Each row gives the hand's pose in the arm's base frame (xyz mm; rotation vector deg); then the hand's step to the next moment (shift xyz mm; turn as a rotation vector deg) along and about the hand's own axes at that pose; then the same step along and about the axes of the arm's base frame.
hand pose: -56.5 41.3 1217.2 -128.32 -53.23 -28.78
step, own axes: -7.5 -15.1 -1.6 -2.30 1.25 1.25
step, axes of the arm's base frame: -16.3 3.4 3.3 -0.52 -0.91 -2.71
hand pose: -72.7 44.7 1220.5 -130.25 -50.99 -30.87
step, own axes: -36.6 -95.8 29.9 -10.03 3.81 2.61
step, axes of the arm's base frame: -89.2 58.7 -3.3 -3.82 -4.96 -9.10
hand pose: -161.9 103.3 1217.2 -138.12 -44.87 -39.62
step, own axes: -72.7 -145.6 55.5 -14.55 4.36 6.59
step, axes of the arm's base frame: -127.6 108.0 -40.3 -5.44 -4.69 -14.92
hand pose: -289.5 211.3 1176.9 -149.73 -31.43 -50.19
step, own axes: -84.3 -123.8 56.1 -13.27 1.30 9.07
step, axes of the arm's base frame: -90.3 110.3 -72.5 -4.65 -0.66 -15.43
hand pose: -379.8 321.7 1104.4 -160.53 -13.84 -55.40
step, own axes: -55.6 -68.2 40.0 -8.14 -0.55 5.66
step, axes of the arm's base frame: -33.5 69.3 -58.5 -3.07 0.93 -9.40
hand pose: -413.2 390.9 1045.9 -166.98 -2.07 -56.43
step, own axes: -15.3 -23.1 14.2 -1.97 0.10 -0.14
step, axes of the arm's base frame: -4.6 24.0 -19.3 -1.65 -0.11 -1.09
